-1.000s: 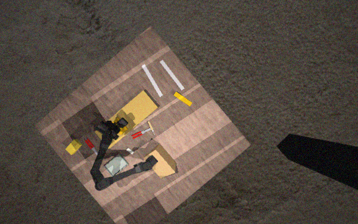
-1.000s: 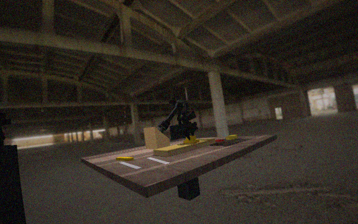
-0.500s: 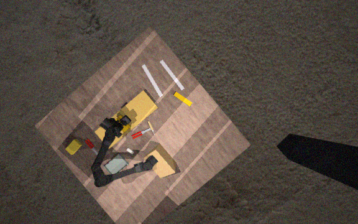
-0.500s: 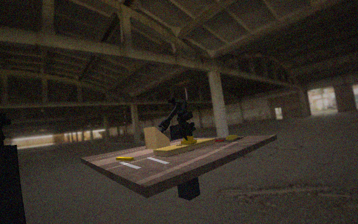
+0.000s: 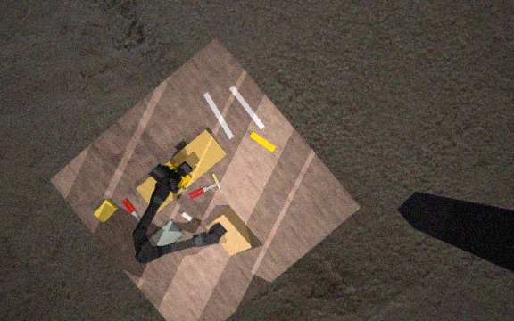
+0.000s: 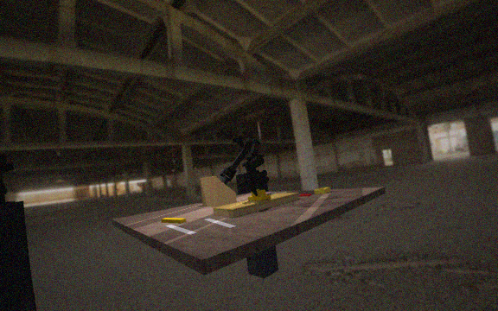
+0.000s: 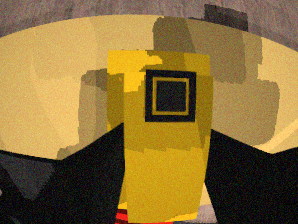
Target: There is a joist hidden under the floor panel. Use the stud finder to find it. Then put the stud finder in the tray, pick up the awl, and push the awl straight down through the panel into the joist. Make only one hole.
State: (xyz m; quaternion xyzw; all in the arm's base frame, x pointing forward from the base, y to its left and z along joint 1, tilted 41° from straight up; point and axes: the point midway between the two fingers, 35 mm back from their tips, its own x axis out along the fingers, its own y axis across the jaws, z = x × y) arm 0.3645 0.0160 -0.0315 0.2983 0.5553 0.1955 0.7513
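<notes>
Now: the grey-green tray 21 cm behind my gripper tip, 31 cm to the left of it and 5 cm below it. The rest, counted from my gripper tip: square indicator: 2 cm ahead, 3 cm above; then stud finder: 1 cm ahead, 2 cm above; then small white piece: 21 cm behind, 15 cm to the left, 6 cm below.
</notes>
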